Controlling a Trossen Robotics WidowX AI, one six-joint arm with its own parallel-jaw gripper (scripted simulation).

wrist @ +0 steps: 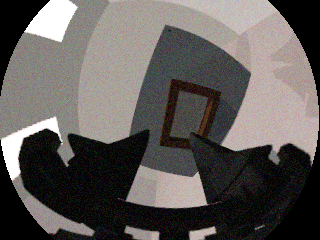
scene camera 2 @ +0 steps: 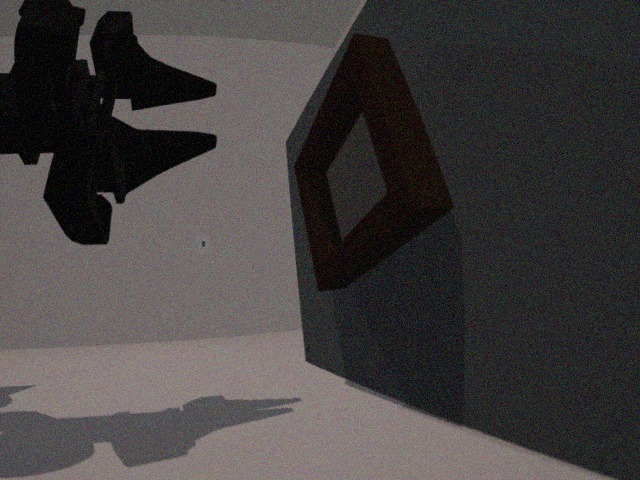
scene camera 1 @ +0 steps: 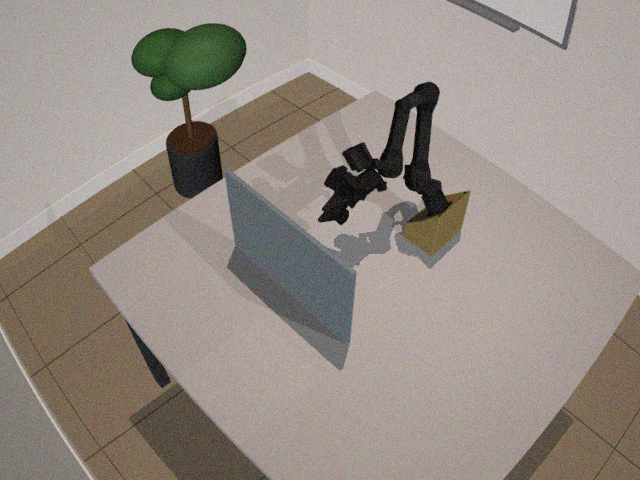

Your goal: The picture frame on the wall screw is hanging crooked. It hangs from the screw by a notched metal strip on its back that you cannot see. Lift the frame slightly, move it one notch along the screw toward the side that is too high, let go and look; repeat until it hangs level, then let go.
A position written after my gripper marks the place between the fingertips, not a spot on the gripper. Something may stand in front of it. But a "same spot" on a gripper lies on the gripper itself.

My gripper shows in the wrist view (169, 134), in scene camera 2 and in scene camera 1. A brown picture frame shows in the wrist view and in scene camera 2; in scene camera 1 it is hidden by a grey-blue wall panel. The same spot on the brown picture frame: (wrist: 190, 107) is (scene camera 2: 377, 158). The same spot on my gripper: (scene camera 1: 343, 196) is (scene camera 2: 134, 88).
